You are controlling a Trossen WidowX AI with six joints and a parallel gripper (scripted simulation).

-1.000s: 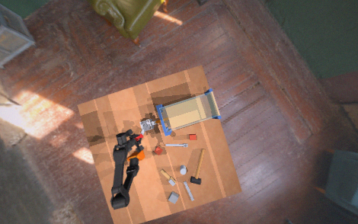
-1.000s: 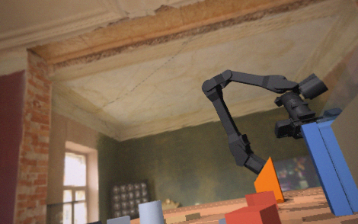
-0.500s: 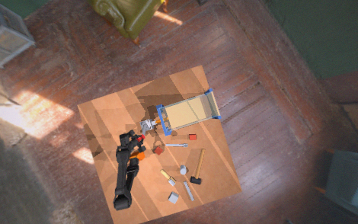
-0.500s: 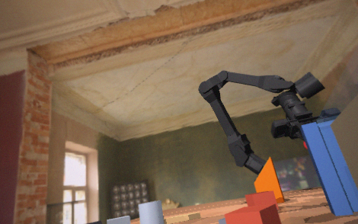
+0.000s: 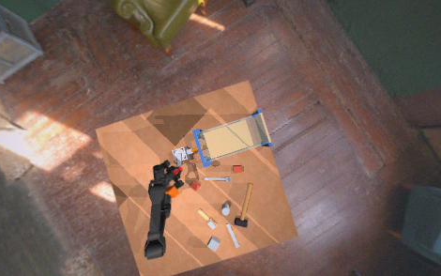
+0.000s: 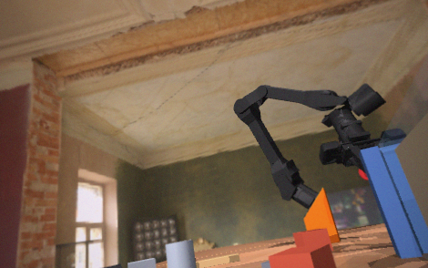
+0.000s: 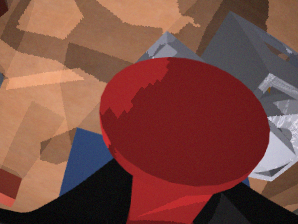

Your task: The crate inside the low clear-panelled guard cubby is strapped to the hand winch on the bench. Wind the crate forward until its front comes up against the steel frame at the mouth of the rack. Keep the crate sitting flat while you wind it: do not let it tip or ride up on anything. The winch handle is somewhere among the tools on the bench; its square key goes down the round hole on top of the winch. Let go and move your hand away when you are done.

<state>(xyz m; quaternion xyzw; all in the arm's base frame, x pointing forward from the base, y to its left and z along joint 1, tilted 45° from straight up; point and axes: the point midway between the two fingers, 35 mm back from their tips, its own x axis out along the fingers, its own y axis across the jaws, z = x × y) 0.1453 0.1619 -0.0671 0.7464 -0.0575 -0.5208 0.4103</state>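
My gripper tip is now 10 mm past the winch handle, 30 mm to the right of it and 30 mm above it. The rest, counted from my gripper tip: grey hand winch: 10 mm behind, 80 mm to the left, 100 mm below; red knob: 20 mm behind, 10 mm to the right; clear-panelled guard cubby: 410 mm ahead, 120 mm to the left, 20 mm below.
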